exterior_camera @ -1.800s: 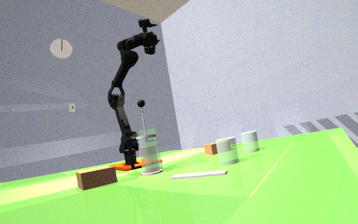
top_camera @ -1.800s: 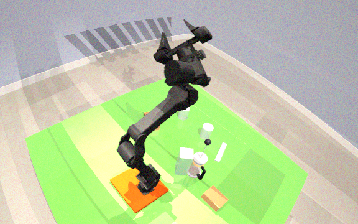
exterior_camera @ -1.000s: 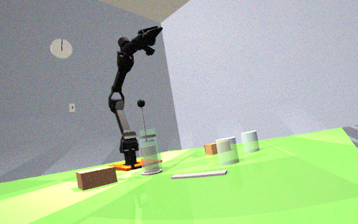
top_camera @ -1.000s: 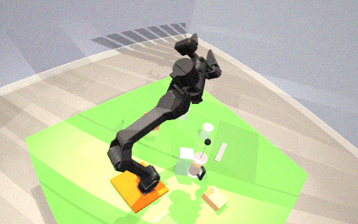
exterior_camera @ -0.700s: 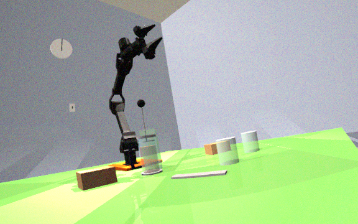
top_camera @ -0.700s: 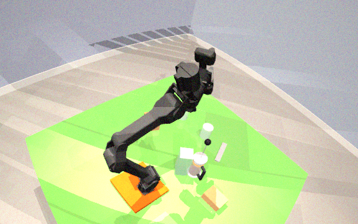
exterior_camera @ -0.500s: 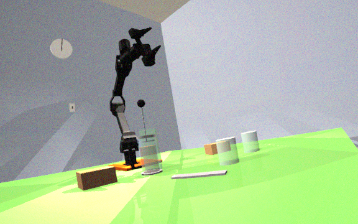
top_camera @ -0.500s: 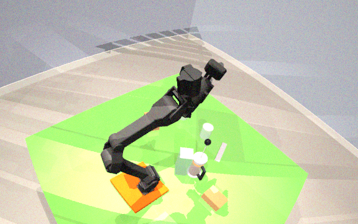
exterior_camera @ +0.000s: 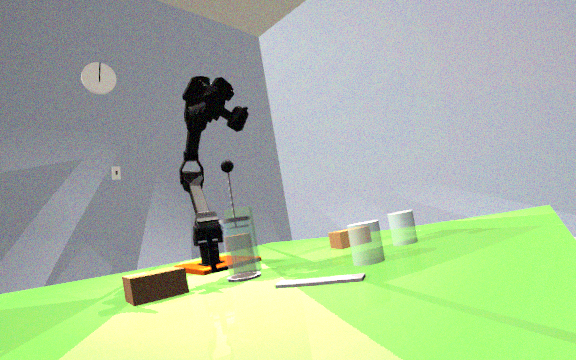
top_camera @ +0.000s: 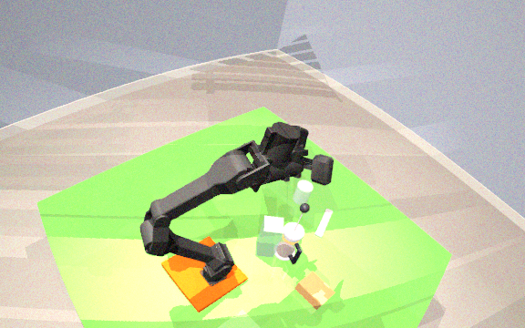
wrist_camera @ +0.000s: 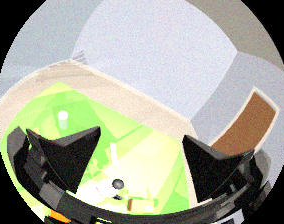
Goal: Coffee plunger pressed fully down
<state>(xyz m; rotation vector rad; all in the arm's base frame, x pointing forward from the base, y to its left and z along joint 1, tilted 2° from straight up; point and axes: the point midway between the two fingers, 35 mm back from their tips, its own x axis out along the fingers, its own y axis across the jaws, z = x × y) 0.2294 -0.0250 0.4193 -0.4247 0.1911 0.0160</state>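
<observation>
My gripper tip is now 20 mm past the coffee press, 50 mm to the left of it and 290 mm above it. Round my gripper tip: flat strip: 210 mm ahead, 30 mm to the right, 420 mm below.
</observation>
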